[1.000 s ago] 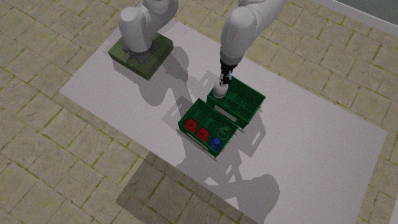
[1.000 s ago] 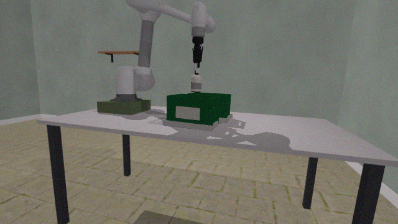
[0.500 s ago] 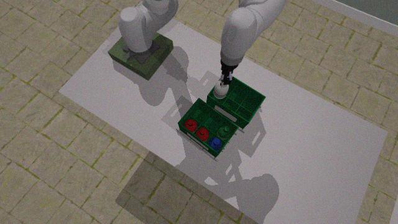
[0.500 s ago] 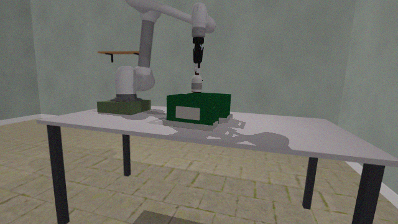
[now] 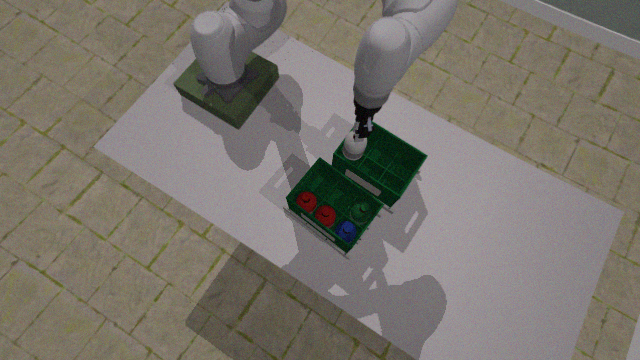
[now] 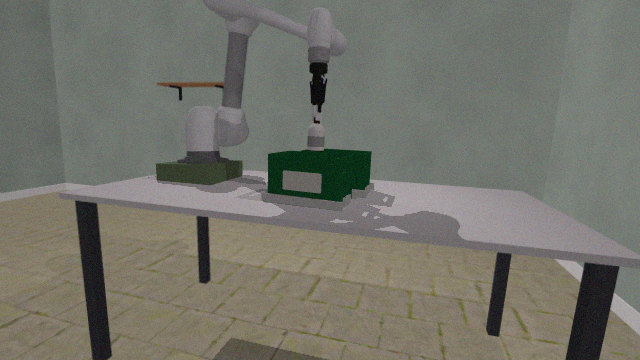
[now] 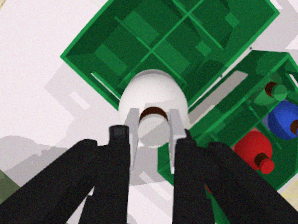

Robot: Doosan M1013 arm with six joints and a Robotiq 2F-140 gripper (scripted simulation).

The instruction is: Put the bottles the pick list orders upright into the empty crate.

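My hand is 80 mm above the white-capped bottle. Round my hand: green-capped bottle: 150 mm ahead, 130 mm to the right, 250 mm below; then pick list: 100 mm ahead, 210 mm to the left, 330 mm below; then blue bottle: 150 mm ahead, 220 mm to the right, 250 mm below.
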